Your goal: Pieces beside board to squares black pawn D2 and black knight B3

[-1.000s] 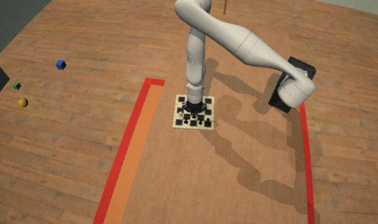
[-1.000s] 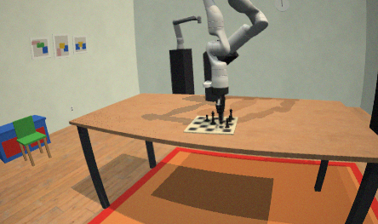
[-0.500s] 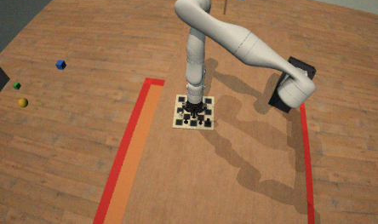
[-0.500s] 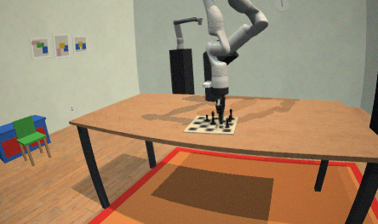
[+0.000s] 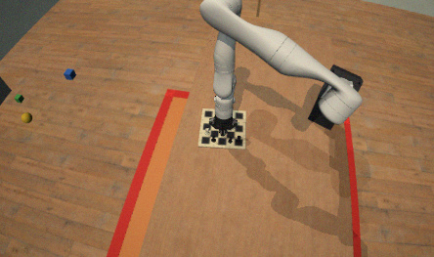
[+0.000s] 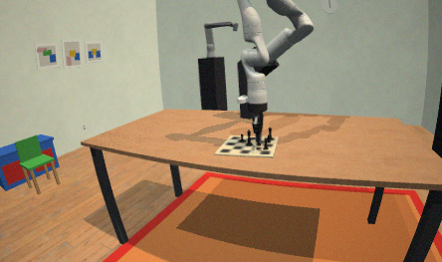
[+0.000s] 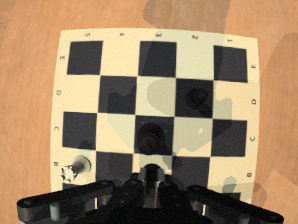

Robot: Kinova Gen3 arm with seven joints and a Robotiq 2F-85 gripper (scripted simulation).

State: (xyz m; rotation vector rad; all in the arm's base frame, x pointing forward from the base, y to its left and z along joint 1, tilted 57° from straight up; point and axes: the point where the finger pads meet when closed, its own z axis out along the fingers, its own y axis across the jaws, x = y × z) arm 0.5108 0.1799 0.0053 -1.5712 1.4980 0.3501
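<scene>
Right now my hand is 10 mm short of the chessboard, 40 mm to the left of it and 40 mm above it. The rest, counted from my hand: pale piece (70 mm ahead, 20 mm to the left, 20 mm below).
</scene>
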